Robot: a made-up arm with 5 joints. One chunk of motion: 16 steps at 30 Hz.
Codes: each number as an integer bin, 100 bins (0 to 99) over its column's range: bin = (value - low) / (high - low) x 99, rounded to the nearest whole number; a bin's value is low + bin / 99 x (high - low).
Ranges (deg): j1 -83..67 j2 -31..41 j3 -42..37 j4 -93..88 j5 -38..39
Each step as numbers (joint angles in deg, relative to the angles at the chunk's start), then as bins.
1 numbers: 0.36 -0.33 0.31 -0.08 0.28
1 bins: 55 42 53 51 49
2 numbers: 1.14 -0.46 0.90 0.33 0.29
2 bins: 56 42 54 51 49
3 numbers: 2.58 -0.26 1.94 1.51 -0.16
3 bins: 56 42 55 52 49
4 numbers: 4.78 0.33 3.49 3.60 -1.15
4 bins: 58 43 57 53 47
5 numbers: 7.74 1.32 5.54 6.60 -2.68
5 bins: 60 44 60 54 45
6 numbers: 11.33 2.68 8.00 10.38 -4.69
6 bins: 62 46 63 57 43
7 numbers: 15.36 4.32 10.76 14.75 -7.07
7 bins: 65 49 66 59 40
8 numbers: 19.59 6.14 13.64 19.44 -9.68
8 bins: 68 51 70 62 36
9 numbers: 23.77 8.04 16.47 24.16 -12.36
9 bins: 70 54 73 64 33
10 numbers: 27.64 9.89 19.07 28.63 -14.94
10 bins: 73 56 77 67 30
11 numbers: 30.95 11.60 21.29 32.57 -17.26
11 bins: 75 59 79 69 27
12 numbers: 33.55 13.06 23.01 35.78 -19.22
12 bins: 77 61 81 70 24
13 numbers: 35.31 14.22 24.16 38.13 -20.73
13 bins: 78 62 83 72 22
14 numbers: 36.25 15.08 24.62 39.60 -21.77
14 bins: 79 63 83 73 21
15 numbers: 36.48 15.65 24.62 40.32 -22.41
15 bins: 79 64 83 73 20
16 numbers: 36.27 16.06 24.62 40.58 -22.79
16 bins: 79 65 83 73 20
